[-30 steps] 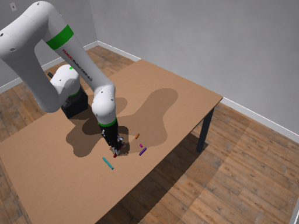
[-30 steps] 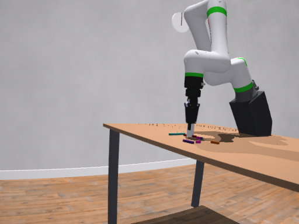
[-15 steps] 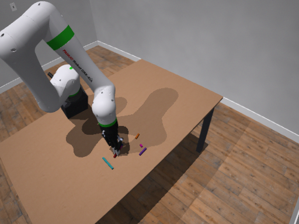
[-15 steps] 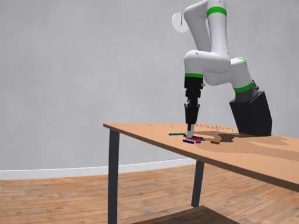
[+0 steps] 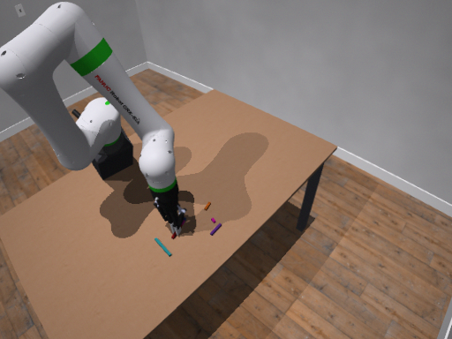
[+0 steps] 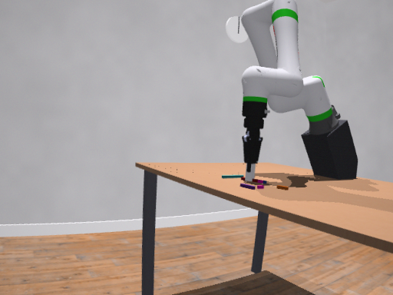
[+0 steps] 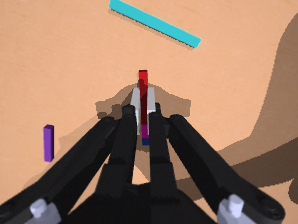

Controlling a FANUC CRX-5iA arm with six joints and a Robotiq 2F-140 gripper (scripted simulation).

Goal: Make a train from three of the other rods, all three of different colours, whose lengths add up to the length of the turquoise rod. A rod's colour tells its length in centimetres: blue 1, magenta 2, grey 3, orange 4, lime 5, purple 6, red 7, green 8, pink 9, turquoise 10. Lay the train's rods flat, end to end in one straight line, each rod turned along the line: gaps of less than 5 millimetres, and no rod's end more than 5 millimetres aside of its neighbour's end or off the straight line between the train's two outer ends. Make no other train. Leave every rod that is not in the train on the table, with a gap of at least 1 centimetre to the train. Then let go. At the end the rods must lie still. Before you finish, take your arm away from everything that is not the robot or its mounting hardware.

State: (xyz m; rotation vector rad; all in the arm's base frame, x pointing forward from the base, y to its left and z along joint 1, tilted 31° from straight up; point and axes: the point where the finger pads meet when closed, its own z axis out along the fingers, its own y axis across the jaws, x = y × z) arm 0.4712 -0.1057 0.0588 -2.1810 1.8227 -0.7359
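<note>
Now: the red rod 30 mm below my hand. Also, from my hand: purple rod: 130 mm ahead, 80 mm to the left, 30 mm below; blue rod: 10 mm behind, 60 mm to the left, 30 mm below; turquoise rod: 90 mm to the right, 30 mm below.
</note>
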